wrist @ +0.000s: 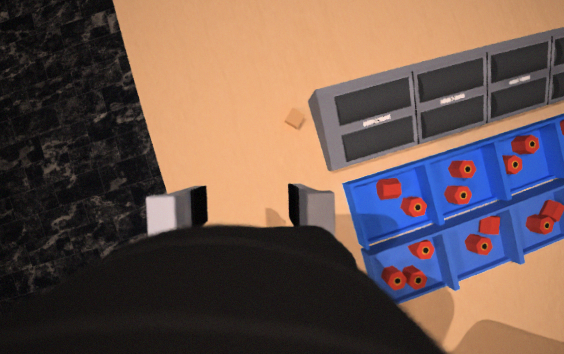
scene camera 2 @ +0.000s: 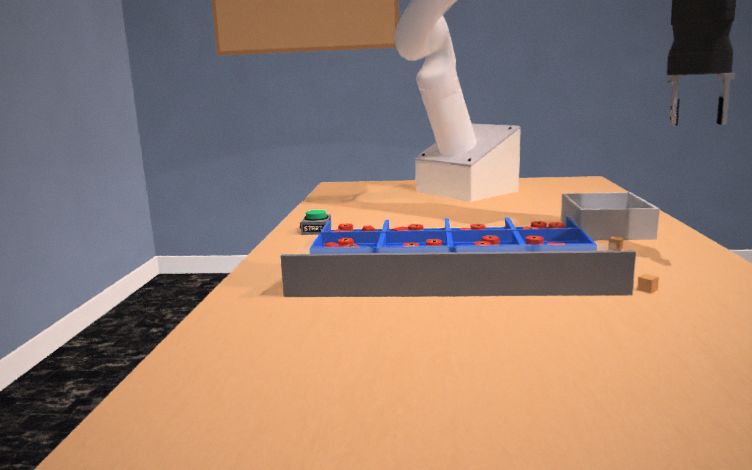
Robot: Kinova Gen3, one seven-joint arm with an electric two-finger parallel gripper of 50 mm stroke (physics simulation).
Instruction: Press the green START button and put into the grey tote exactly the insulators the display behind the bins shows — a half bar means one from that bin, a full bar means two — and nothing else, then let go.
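Places are measured from the arm's base along level axes (x down, y ahead, z right), in metres.
Where they show: gripper, fingertip midpoint: (wrist: 248, 202) (scene camera 2: 697, 124); arm's base, origin of the base link: (scene camera 2: 457, 146).
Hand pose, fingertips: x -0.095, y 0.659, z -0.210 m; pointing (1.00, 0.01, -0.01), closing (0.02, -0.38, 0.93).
Note:
Each offset is from my fingertips to the top centre of the thing. "spot": to the spot under its first point. Level surfaces: height alone.
My gripper (scene camera 2: 698, 110) (wrist: 248, 202) is open and empty, high above the table on the grey tote's side. The green START button @[dy -0.339, dx +0.169, dz +0.541 m] (scene camera 2: 316, 215) stands at the left, beyond the bins. The blue bins (scene camera 2: 451, 239) (wrist: 438, 215) stand in two rows and hold red insulators @[spot: dy -0.114, dx +0.179, dz +0.253 m] (scene camera 2: 489, 239) (wrist: 462, 169), some upright and some lying. The grey display (scene camera 2: 457, 274) (wrist: 325, 130) stands along the bins; its windows in the wrist view are dark, with no bars showing. The grey tote @[dy -0.255, dx +0.155, dz +0.006 m] (scene camera 2: 643, 222) stands right of the bins; its floor is hidden.
A small wooden cube @[dy +0.060, dx +0.191, dz +0.080 m] (scene camera 2: 647, 283) (wrist: 295, 119) lies by the display's end. Another small cube @[dy -0.130, dx +0.191, dz +0.041 m] (scene camera 2: 616, 243) lies between the bins and the tote. The white robot base (scene camera 2: 443, 177) stands at the back of the table @[dx +0.209 m] (scene camera 2: 388, 376) (wrist: 225, 100).

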